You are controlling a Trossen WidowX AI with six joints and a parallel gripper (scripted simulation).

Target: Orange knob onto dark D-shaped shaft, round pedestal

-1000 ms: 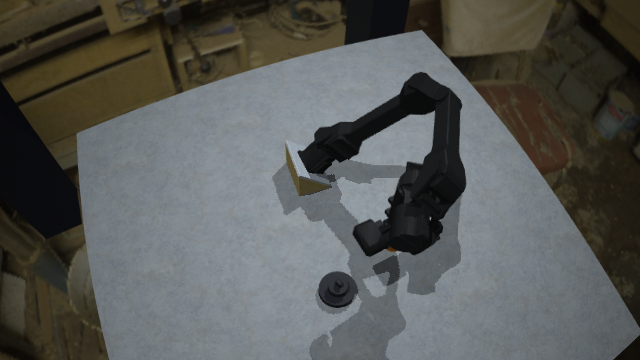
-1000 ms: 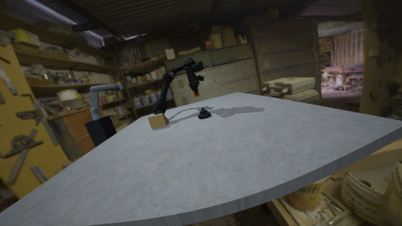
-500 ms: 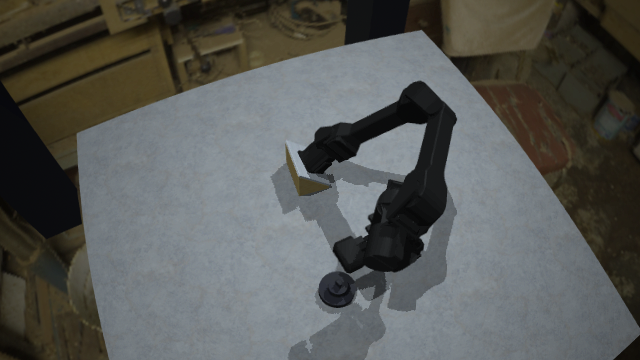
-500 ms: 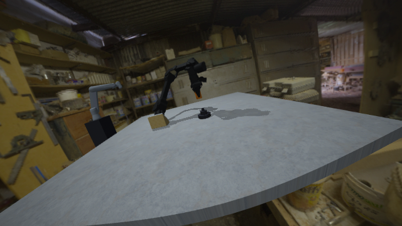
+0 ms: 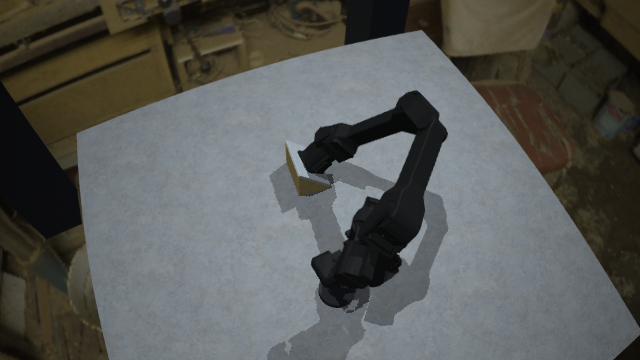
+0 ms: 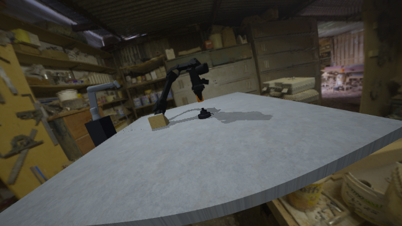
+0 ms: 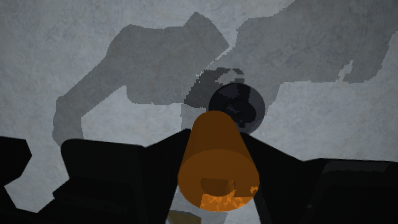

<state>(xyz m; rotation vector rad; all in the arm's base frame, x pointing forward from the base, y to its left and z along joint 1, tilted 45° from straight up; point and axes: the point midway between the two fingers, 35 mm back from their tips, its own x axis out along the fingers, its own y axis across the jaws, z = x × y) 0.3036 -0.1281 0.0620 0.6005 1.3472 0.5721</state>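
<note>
Right now my gripper tip is 4 cm to the left of the dark round pedestal and 8 cm above it. Round my gripper tip: orange knob (2 cm above).
</note>
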